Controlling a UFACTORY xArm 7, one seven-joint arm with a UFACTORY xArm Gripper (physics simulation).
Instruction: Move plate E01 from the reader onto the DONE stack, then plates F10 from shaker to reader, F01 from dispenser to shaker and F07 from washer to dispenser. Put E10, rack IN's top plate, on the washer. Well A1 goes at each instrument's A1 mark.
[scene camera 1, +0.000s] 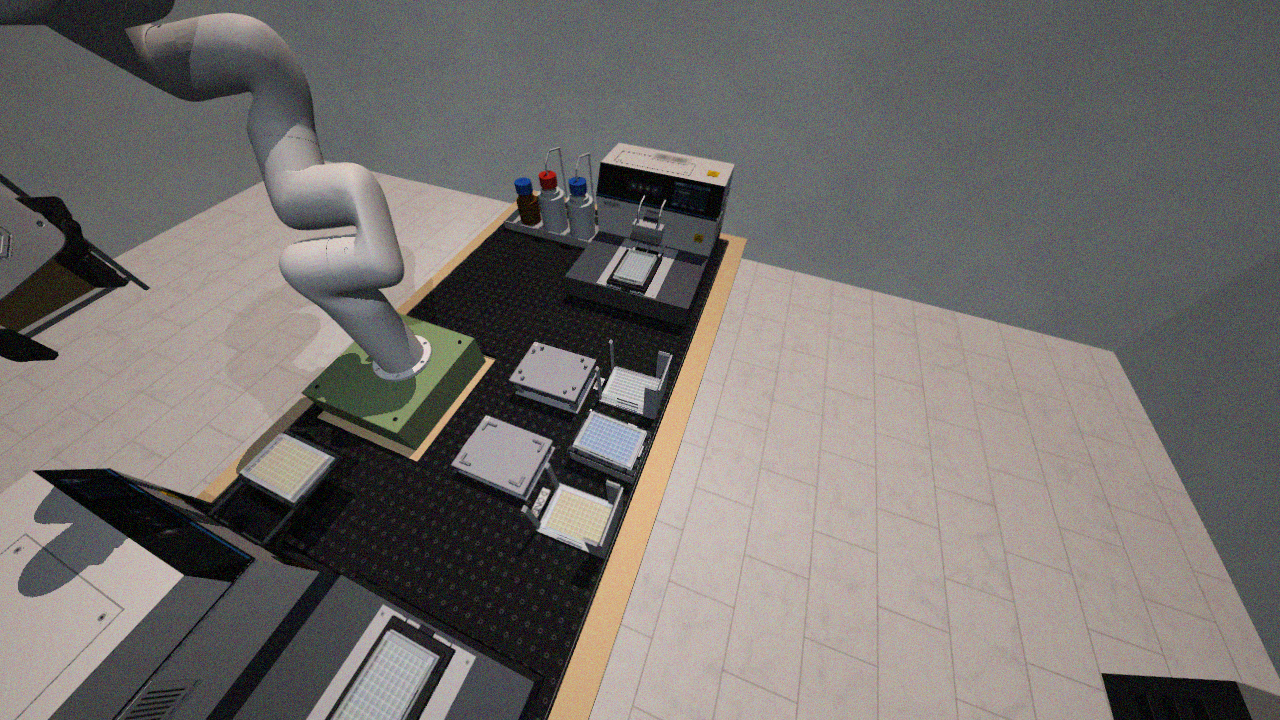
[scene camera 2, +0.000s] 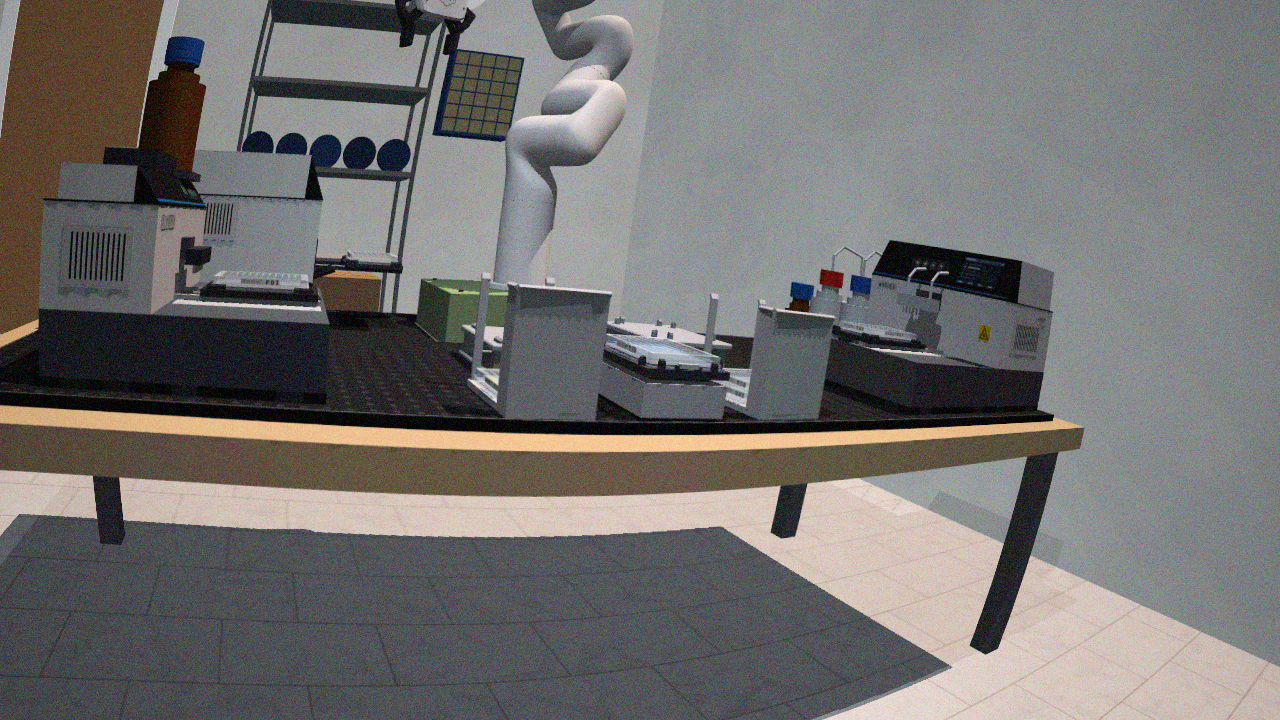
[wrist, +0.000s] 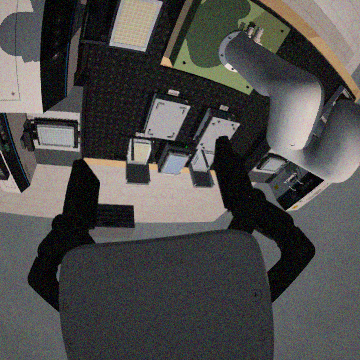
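Observation:
Open and holding nothing, the gripper (scene camera 1: 80, 319) can be seen in scene camera 1. Scene camera 2 shows the gripper (scene camera 2: 427, 50) too, and so does the wrist view, with the gripper (wrist: 150, 159).

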